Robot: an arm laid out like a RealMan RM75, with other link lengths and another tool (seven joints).
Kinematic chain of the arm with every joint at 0, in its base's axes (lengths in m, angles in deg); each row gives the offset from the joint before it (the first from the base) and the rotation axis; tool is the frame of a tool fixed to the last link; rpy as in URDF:
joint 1: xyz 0 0 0.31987 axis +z
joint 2: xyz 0 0 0 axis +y
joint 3: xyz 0 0 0.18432 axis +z
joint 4: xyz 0 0 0 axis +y
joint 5: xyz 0 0 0.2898 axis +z
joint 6: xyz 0 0 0 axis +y
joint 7: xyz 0 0 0.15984 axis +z
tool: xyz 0.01 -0.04 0.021 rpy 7.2 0 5.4
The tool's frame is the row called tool.
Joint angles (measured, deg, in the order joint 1, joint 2, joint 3, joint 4, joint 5, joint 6, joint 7), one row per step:
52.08 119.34 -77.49 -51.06 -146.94 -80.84 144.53
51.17 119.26 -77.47 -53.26 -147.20 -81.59 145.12
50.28 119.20 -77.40 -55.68 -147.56 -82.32 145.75
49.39 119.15 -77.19 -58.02 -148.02 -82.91 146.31
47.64 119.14 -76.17 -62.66 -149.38 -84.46 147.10
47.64 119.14 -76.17 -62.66 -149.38 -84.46 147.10
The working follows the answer.
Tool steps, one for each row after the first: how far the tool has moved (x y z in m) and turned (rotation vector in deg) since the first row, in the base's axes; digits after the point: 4 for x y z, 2 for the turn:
-0.0033 0.0005 0.0065 0.77 0.11 0.13
-0.0078 0.0013 0.0139 1.72 0.22 0.43
-0.0115 0.0025 0.0219 2.84 0.32 0.71
-0.0169 0.0041 0.0402 5.10 0.32 1.10
-0.0169 0.0041 0.0402 5.10 0.32 1.10

Tool pose at each row, in the base's axes (x y z in m, rotation vector in deg; rounded; the steps above come from the unrounded poses):
0.1434 0.4503 0.0372 -144.24 55.83 -33.10
0.1401 0.4508 0.0437 -143.67 55.73 -32.45
0.1356 0.4517 0.0511 -142.99 55.43 -31.64
0.1319 0.4528 0.0591 -142.15 55.15 -30.74
0.1265 0.4544 0.0774 -140.28 54.75 -29.25
0.1265 0.4544 0.0774 -140.28 54.75 -29.25

